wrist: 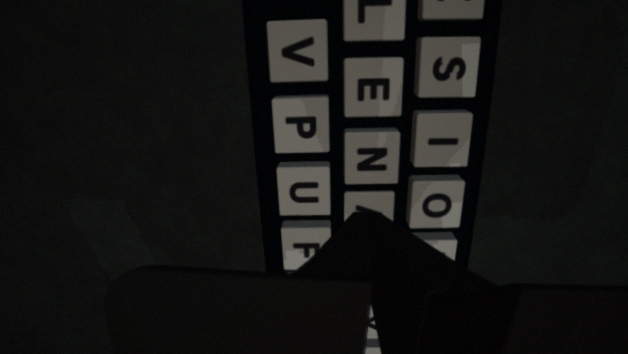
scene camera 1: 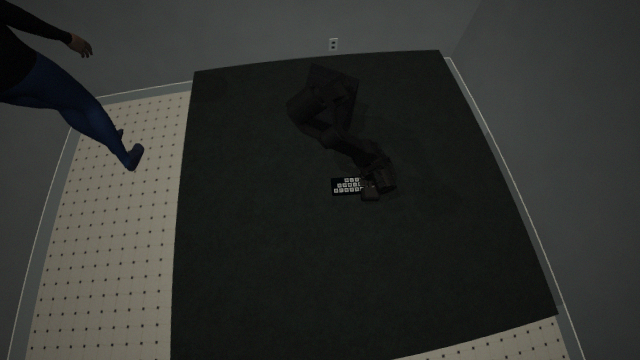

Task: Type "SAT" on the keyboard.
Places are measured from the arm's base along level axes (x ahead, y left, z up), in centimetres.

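Pixels of known places: gripper, fingertip midpoint: [wrist: 365, 226] [scene camera 1: 363, 184]; arm's base, origin of the base link: [scene camera 1: 341, 88].
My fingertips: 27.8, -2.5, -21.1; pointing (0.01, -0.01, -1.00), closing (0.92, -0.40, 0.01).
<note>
For each thing: its top centre in the pictures, then the offset to it from my fingertips, as dx, dy, dz. Level surfaces: height alone.
- small black keyboard, middle of its top: [wrist: 368, 287] [scene camera 1: 358, 184] -0.6, -1.9, +0.4
- S key, middle of its top: [wrist: 449, 68] +3.5, +3.7, +0.4
- I key, middle of its top: [wrist: 443, 140] +2.9, +1.9, +0.4
- N key, middle of its top: [wrist: 371, 159] +0.9, +2.1, +0.4
- dark table top, its level: dz -1.2
A small black keyboard [scene camera 1: 333, 183] [wrist: 256, 110] with white letter keys lies on the dark table. In the wrist view the letters are turned sideways. The S key [wrist: 447, 67] is at the upper right, beside the I key [wrist: 441, 140]. The A key [wrist: 382, 200] is next to the N key [wrist: 371, 157] and is mostly covered by the fingertips. No T key can be made out in the wrist view. My gripper [scene camera 1: 366, 185] [wrist: 365, 226] is shut and empty, with its tips over the A key. Whether the tips touch the key cannot be told. The gripper hides the keyboard's right part in the scene view.
The dark table top [scene camera 1: 300, 280] extends around the keyboard. The arm [scene camera 1: 332, 137] reaches from its base near the table's back edge. A person [scene camera 1: 85, 110] in blue trousers shows at the left, beside the table. A wall outlet [scene camera 1: 333, 44] is behind the table.
</note>
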